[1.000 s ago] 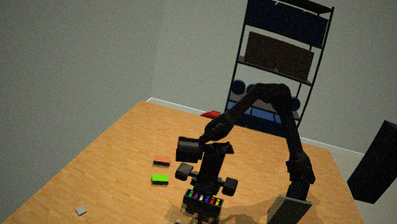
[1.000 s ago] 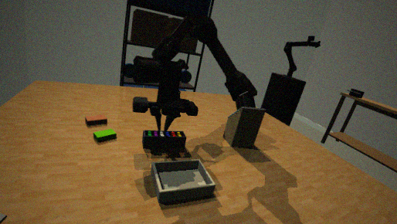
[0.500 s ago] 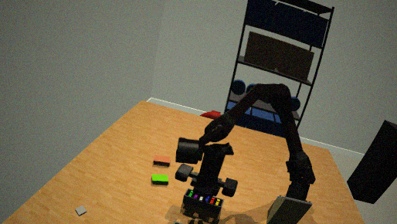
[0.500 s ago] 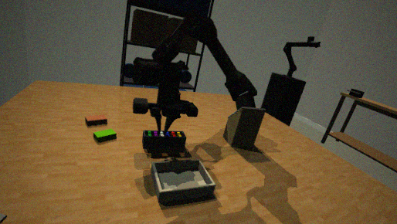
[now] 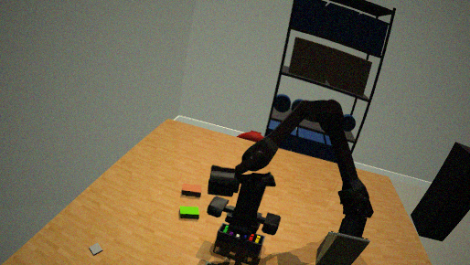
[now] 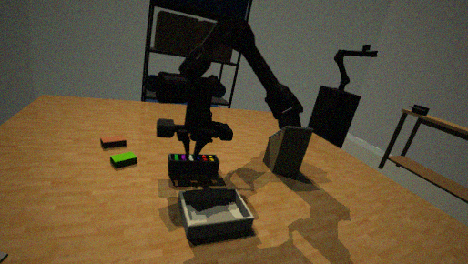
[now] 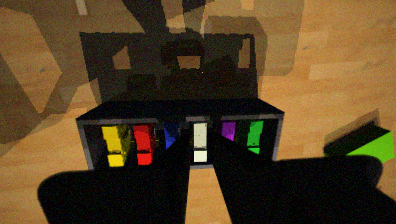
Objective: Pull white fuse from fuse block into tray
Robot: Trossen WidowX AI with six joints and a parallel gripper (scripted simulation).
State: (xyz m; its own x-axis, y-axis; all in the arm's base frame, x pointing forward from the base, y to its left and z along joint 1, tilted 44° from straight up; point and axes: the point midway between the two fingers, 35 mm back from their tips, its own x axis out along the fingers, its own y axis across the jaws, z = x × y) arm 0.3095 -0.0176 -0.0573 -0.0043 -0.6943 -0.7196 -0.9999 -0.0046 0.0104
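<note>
My gripper tip is now 20 mm past the blue fuse and 10 mm above it. From my gripper tip the other things lie so: grey tray: 170 mm to the left, 30 mm below, 20 mm behind; purple fuse: 20 mm ahead, 10 mm below; white fuse: 10 mm below.
</note>
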